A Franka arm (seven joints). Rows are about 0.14 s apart.
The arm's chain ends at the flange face. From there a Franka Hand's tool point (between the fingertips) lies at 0.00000 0.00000 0.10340 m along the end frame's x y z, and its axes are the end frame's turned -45 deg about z.
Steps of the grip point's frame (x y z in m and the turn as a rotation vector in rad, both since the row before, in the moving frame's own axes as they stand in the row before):
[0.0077 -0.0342 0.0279 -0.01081 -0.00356 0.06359]
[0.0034 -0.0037 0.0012 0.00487 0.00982 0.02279]
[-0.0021 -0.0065 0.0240 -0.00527 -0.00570 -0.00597]
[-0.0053 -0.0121 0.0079 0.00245 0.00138 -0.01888]
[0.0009 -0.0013 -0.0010 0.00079 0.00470 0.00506]
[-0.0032 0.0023 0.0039 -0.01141 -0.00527 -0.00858]
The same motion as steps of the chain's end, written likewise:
[-0.0192 -0.0307 0.0279 -0.01016 0.00513 0.06359]
[-0.0006 -0.0040 0.0012 0.01039 0.00350 0.02279]
[-0.0061 -0.0039 0.0240 -0.00776 -0.00030 -0.00597]
[-0.0122 -0.0045 0.0079 0.00271 -0.00076 -0.01888]
[-0.0006 -0.0012 -0.0010 0.00388 0.00276 0.00506]
[-0.0011 0.0027 0.0039 -0.01179 0.00434 -0.00858]

